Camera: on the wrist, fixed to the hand. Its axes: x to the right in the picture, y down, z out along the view.
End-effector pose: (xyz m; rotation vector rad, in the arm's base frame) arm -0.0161 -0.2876 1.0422 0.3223 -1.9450 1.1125
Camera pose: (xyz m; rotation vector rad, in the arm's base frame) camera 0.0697 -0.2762 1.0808 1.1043 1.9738 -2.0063
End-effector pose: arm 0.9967 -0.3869 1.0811 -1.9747 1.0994 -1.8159
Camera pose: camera 0.9604 -0.3087 1.1205 -0.6436 1.5687 -0.8157
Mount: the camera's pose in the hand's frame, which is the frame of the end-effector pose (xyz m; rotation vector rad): -0.0200 -0.0656 -0.0654 0.1717 -0.1659 1.4875
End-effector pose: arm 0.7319 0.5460 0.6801 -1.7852 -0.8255 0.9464
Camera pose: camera 0.7704 0.5252 0.7641 -2.0333 0.7079 1.9803
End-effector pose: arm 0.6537 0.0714 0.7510 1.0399 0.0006 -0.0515
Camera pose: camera 0.6325 0.0955 0.6618 0.9887 -0.9292 1.2245
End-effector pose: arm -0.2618 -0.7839 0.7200 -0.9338 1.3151 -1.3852
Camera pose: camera -0.3292 -0.7524 0.7787 0.1712 1.2236 -0.2140
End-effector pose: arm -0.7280 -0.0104 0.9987 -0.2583 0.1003 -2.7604
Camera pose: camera -0.7452 0.0603 0.9380 -0.2190 -0.0049 -1.2555
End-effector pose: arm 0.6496 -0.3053 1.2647 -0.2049 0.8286 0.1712
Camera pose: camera 0.6049 -0.3862 1.2440 0.6278 0.6787 1.4785
